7 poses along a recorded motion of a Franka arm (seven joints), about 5.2 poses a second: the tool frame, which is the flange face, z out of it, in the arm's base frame.
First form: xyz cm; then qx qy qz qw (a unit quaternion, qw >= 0).
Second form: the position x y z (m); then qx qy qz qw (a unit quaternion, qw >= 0). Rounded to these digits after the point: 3 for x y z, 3 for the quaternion.
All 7 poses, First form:
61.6 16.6 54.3 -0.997 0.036 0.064 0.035
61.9 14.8 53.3 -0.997 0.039 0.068 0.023
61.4 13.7 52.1 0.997 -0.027 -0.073 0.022
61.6 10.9 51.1 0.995 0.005 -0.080 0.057
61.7 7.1 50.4 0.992 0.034 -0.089 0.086
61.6 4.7 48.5 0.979 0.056 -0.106 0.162
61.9 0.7 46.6 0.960 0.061 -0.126 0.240
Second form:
0.616 0.166 0.543 -0.997 0.036 0.064 0.035
0.619 0.148 0.533 -0.997 0.039 0.068 0.023
0.614 0.137 0.521 0.997 -0.027 -0.073 0.022
0.616 0.109 0.511 0.995 0.005 -0.080 0.057
0.617 0.071 0.504 0.992 0.034 -0.089 0.086
0.616 0.047 0.485 0.979 0.056 -0.106 0.162
0.619 0.007 0.466 0.960 0.061 -0.126 0.240

